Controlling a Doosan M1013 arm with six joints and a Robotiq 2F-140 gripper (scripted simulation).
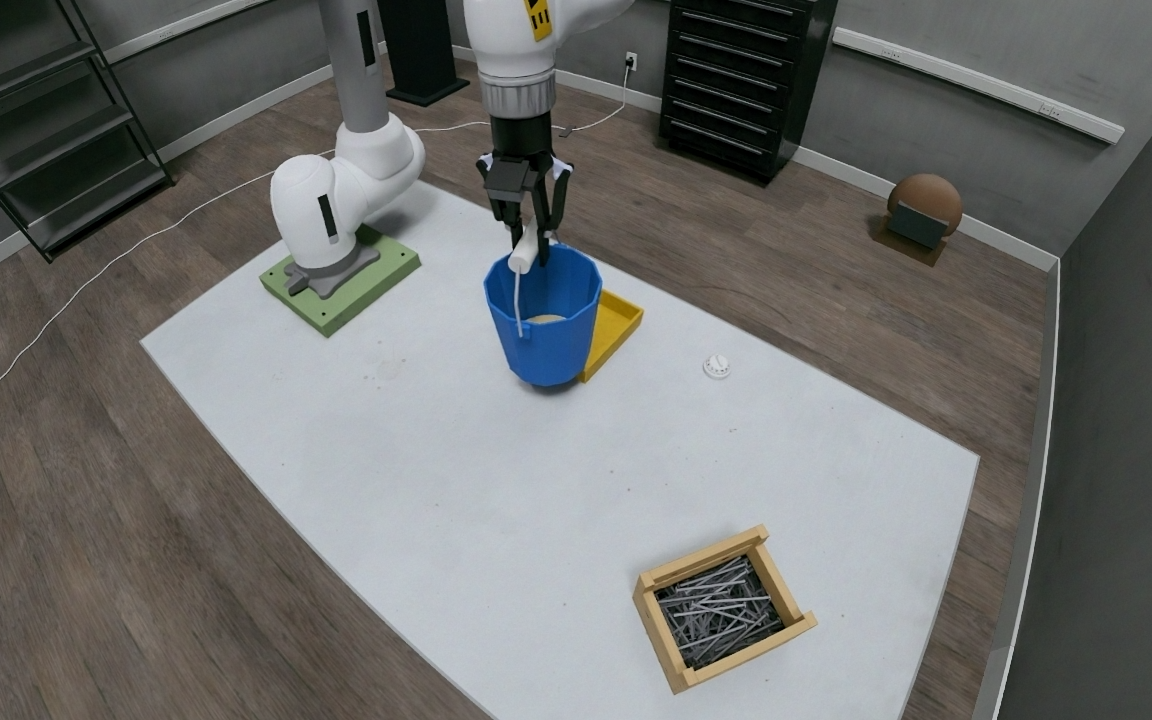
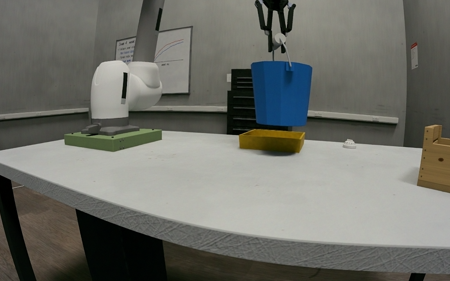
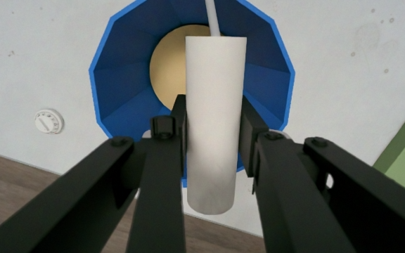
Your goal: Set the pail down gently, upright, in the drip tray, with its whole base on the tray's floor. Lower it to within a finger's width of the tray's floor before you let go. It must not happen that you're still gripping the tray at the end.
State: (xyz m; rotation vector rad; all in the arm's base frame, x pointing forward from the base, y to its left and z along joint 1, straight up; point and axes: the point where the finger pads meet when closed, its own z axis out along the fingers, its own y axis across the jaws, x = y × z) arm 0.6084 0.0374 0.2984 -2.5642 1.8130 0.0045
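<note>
The blue pail lies 100 mm below my hand and 10 mm ahead of it. The rest, counted from my hand: pail handle 30 mm below; small white knob 330 mm below, 270 mm ahead, 220 mm to the left; yellow drip tray 330 mm below, 140 mm to the left, 20 mm behind.
</note>
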